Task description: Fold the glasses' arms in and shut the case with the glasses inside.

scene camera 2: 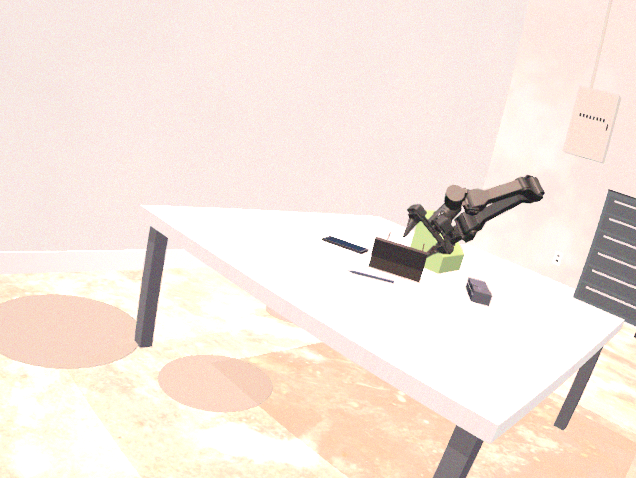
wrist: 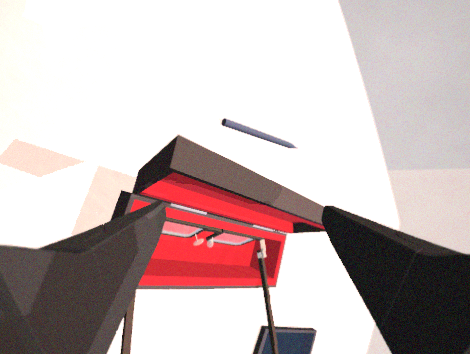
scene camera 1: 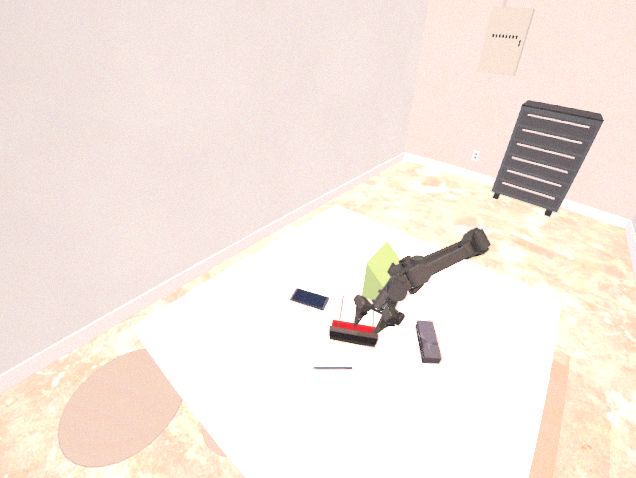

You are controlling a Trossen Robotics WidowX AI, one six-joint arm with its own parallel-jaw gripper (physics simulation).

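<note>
The black case with a red lining stands open on the table, its lid raised. The glasses sit inside the red base. Both of their arms are unfolded: the right-hand arm and the left-hand arm in the wrist view stick out over the case's open side. The left finger hides the hinge of the left-hand arm. My gripper is wide open and empty, close above the case, with one finger near each end of it.
A dark blue phone lies beside the case. A thin pen lies behind the lid. A purple-grey box lies to the right. A green block stands beside the robot arm.
</note>
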